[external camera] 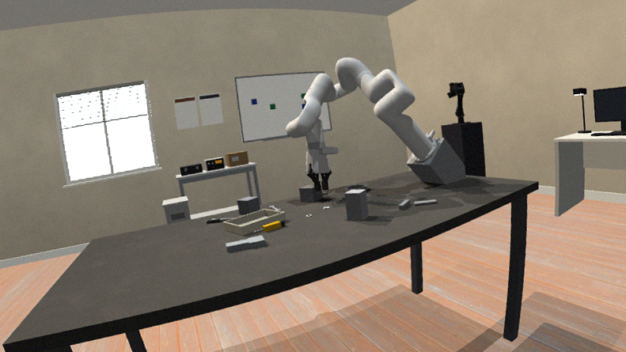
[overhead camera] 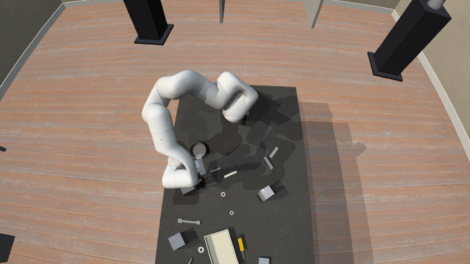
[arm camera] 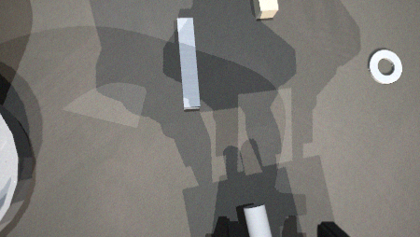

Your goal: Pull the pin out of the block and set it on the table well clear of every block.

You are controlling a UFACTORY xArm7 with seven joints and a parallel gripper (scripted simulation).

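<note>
Right now the grey bar is 90 mm behind my hand, 80 mm to the left of it and 60 mm below it. From my hand the other things lie so: round dish 180 mm behind, 50 mm to the right, 50 mm below; then cream bar 80 mm behind, 160 mm to the left, 60 mm below; then taller grey block 360 mm to the left, 10 mm below.
</note>
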